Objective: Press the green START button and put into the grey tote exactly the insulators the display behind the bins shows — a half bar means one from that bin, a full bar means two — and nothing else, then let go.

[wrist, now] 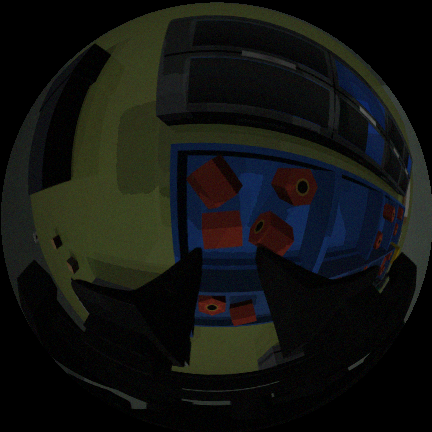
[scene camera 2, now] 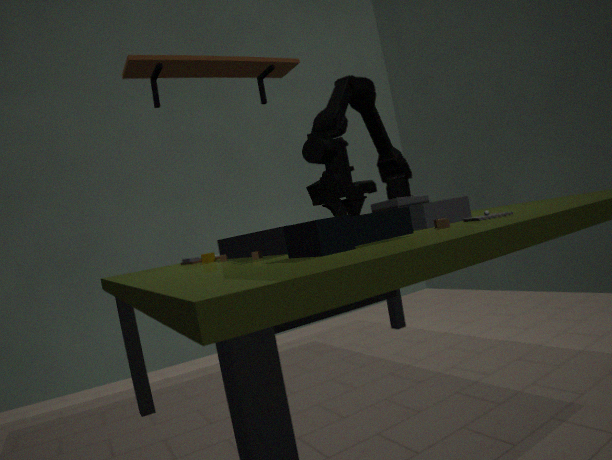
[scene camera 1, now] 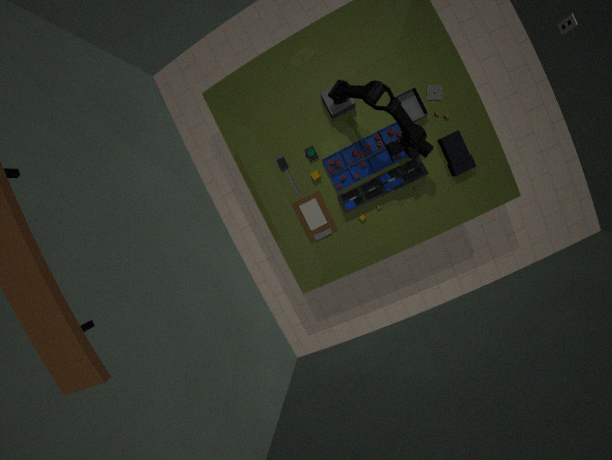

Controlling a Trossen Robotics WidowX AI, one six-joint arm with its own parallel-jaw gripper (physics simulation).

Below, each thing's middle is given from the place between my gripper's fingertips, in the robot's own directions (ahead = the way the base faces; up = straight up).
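Scene:
With the display [scene camera 2: 270, 242], my hand is 0.17 m short of it and 0.16 m to the left of it. The dark box [scene camera 2: 322, 237] is 0.25 m to the left of my hand and 0.12 m ahead of it. Going by their middles, the display is the nearest to my hand of the things named here.

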